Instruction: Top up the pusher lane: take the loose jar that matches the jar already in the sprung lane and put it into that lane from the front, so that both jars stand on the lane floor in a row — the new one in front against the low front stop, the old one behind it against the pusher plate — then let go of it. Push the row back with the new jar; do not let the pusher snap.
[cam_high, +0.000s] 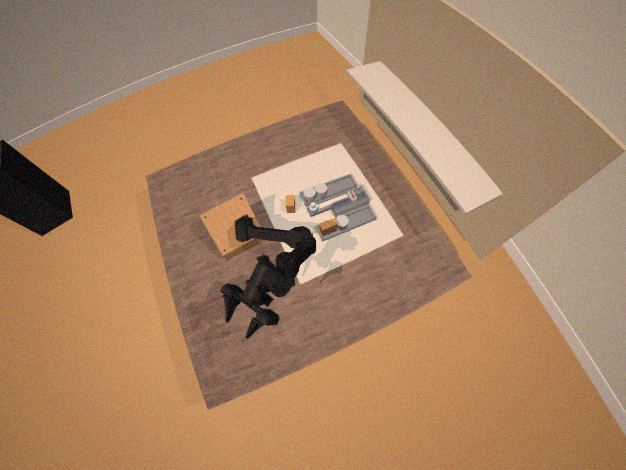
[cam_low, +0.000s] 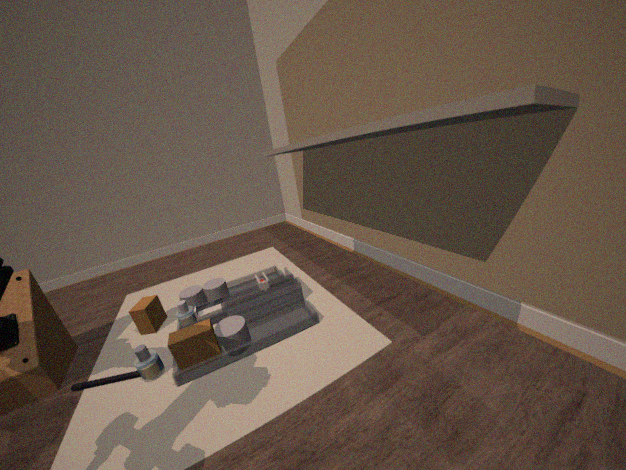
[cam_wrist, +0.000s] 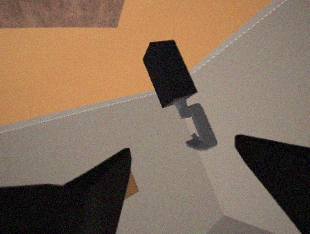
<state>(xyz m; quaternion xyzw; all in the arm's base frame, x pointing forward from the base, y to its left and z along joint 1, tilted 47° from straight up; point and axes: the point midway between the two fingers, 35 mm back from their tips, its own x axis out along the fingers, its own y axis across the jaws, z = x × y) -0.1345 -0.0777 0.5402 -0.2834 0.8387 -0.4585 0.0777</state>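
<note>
Right now the black pen is 330 mm ahead of my gripper tip, 350 mm to the left of it and 420 mm below it. Also, from my gripper tip: grey lane rack 640 mm ahead, 370 mm to the left, 410 mm below.
</note>
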